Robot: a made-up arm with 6 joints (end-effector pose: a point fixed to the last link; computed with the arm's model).
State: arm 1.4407 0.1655 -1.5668 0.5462 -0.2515 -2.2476
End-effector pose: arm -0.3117 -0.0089 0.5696 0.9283 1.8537 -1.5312
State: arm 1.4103 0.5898 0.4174 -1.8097 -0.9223 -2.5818
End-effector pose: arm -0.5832 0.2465 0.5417 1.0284 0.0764 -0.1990
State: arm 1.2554 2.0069 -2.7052 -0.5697 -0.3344 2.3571
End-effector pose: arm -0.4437 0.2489 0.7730 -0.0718 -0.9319 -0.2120
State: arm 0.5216 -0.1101 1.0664 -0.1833 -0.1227 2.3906
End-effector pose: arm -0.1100 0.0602 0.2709 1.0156 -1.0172 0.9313
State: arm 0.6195 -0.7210 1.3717 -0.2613 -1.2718 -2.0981
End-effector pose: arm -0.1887 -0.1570 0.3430 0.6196 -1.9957 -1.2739
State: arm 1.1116 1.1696 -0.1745 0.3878 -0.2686 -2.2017
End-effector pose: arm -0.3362 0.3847 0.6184 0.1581 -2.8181 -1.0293
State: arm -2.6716 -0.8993 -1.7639 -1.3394 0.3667 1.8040
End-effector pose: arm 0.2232 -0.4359 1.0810 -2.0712 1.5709 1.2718
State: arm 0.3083 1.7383 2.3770 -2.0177 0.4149 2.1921
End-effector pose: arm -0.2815 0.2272 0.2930 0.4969 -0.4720 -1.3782
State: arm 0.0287 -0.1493 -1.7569 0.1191 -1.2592 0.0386
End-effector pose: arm 0.0163 -0.1091 0.4269 -0.2748 -0.2190 0.0299
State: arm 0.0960 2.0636 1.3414 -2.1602 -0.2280 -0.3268
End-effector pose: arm -0.4056 0.2100 0.2177 2.9110 -0.9567 0.3382
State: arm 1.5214 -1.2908 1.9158 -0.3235 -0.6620 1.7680
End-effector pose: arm -0.4960 -0.2328 0.7782 1.6883 0.3146 -0.2873
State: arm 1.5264 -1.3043 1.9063 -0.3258 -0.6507 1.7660
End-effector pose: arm -0.4965 -0.2348 0.7827 1.6594 0.3270 -0.2861
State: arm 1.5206 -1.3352 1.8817 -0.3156 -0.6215 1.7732
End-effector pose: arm -0.4970 -0.2398 0.7853 1.5760 0.3213 -0.2648
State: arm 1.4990 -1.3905 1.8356 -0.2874 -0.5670 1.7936
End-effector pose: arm -0.4978 -0.2493 0.7851 1.4144 0.2888 -0.2179
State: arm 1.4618 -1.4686 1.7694 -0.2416 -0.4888 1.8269
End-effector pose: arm -0.4992 -0.2630 0.7829 1.1776 0.2293 -0.1529
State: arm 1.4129 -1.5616 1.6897 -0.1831 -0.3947 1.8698
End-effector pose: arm -0.5016 -0.2795 0.7803 0.8877 0.1500 -0.0840
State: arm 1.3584 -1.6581 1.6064 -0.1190 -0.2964 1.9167
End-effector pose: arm -0.5050 -0.2966 0.7786 0.5801 0.0631 -0.0238
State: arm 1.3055 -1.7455 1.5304 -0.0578 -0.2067 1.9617
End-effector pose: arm -0.5092 -0.3116 0.7784 0.2952 -0.0178 0.0207
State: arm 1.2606 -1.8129 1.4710 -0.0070 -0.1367 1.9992
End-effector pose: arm -0.5135 -0.3226 0.7785 0.0692 -0.0837 0.0493
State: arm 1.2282 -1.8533 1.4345 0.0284 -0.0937 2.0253
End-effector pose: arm -0.5164 -0.3289 0.7771 -0.0733 -0.1318 0.0659
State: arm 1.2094 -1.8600 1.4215 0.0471 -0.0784 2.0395
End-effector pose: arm -0.5163 -0.3312 0.7715 -0.1230 -0.1643 0.0768
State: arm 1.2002 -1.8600 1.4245 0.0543 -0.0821 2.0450
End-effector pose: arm -0.5158 -0.3309 0.7678 -0.1242 -0.1858 0.0806
